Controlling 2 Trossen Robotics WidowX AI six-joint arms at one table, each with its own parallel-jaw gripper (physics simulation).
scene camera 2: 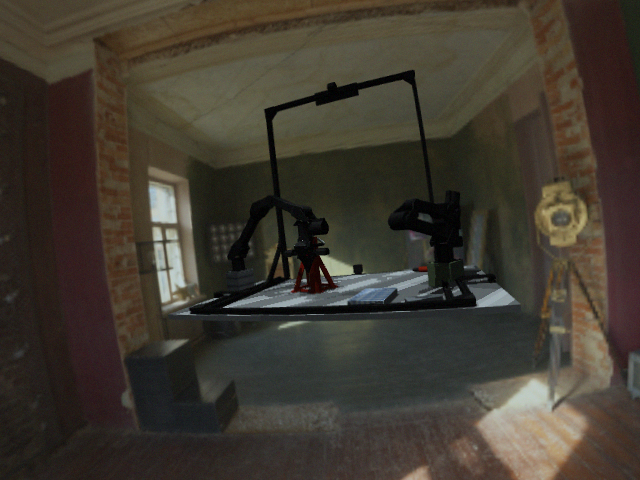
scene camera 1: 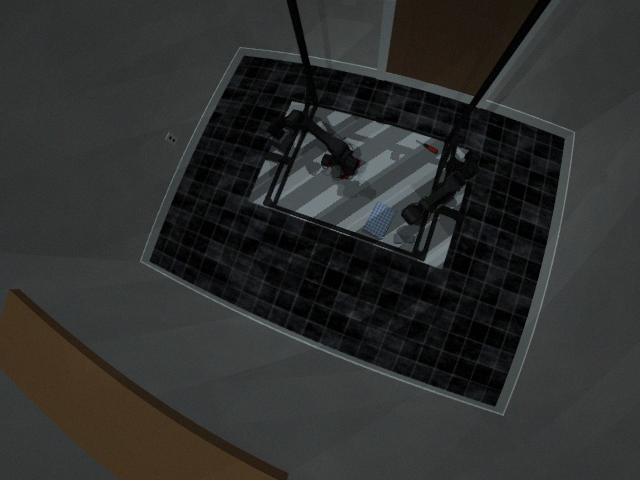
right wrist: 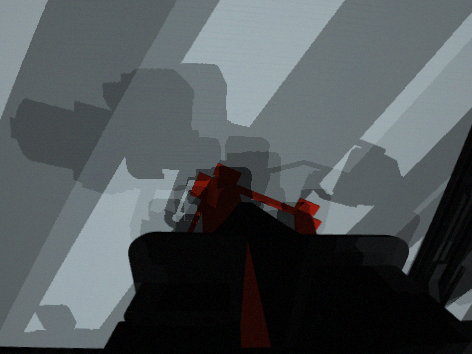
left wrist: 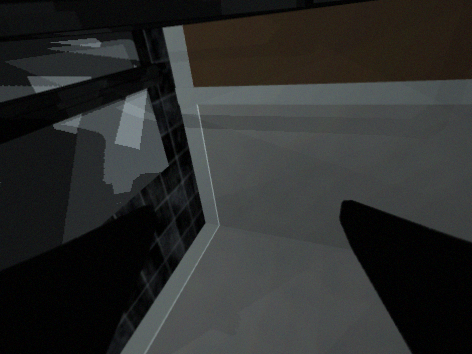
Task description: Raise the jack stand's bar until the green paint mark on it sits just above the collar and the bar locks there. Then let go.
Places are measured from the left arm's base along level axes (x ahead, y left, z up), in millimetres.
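Pixels of known places: left gripper, fingertip midpoint: [left wrist: 247, 212]; right gripper, fingertip midpoint: [scene camera 2: 308, 272] [right wrist: 245, 208]; left arm's base at its link origin: [scene camera 2: 444, 261]; right arm's base at its link origin: [scene camera 2: 239, 270] [scene camera 1: 278, 134].
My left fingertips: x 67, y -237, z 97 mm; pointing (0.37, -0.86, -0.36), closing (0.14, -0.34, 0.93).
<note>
For each thing: its top centre in the pictures, then the offset to it from my left fingertips. Level surfaces: height alone.
- striped grey table at its surface level: 184 mm down
- blue checked pad at its top centre: [scene camera 2: 373, 293] [scene camera 1: 379, 219] 28 mm ahead, 543 mm left, 159 mm down
- red-handled tool at its top centre: [scene camera 2: 416, 267] [scene camera 1: 427, 144] 222 mm ahead, 30 mm left, 158 mm down
The red jack stand [scene camera 1: 348, 173] [scene camera 2: 312, 277] [right wrist: 215, 193] stands on the striped grey table [scene camera 1: 321, 202] [scene camera 2: 491, 298], left of the middle. My right gripper [scene camera 1: 341, 166] [scene camera 2: 310, 251] [right wrist: 245, 208] is directly over the stand's top, with its fingers shut. They hide the bar and collar, and I see no green mark. A red sliver shows below the fingertips in the right wrist view. My left gripper [scene camera 1: 408, 212] [scene camera 2: 395, 219] [left wrist: 247, 212] is open and empty. It is held high at the table's right side and points out over the floor.
A blue checked pad [scene camera 1: 378, 219] [scene camera 2: 371, 295] lies near the front edge. A red-handled tool [scene camera 1: 429, 148] [scene camera 2: 419, 269] lies at the back right. A small dark cup [scene camera 2: 357, 269] stands at the back. A black camera frame [scene camera 2: 270, 154] rises over the table.
</note>
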